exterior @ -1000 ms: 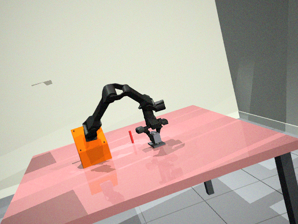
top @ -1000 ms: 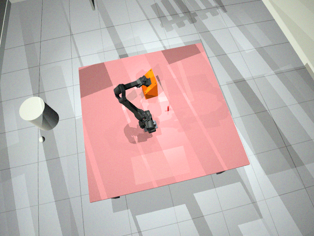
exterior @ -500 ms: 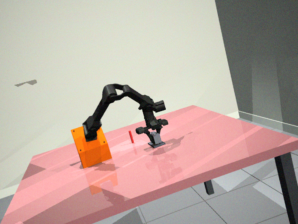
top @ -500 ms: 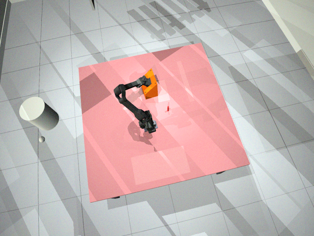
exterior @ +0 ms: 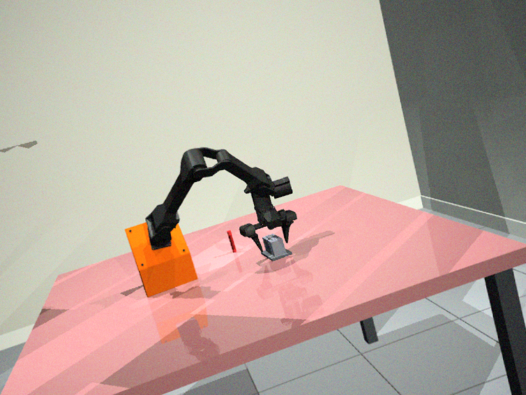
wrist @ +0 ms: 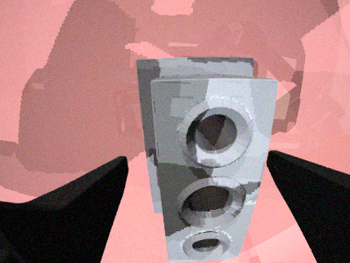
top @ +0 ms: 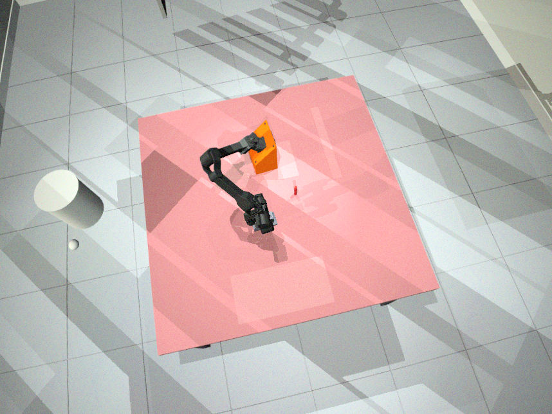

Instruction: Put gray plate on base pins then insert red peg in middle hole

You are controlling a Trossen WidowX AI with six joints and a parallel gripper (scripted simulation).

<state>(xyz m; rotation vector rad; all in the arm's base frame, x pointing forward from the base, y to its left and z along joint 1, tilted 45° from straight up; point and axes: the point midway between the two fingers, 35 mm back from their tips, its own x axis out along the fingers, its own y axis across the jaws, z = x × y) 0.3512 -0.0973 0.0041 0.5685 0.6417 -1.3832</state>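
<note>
My gripper tip is 2 cm below the gray plate. The rest, counted from my gripper tip: red peg (19 cm to the left, 11 cm behind, 2 cm above).
</note>
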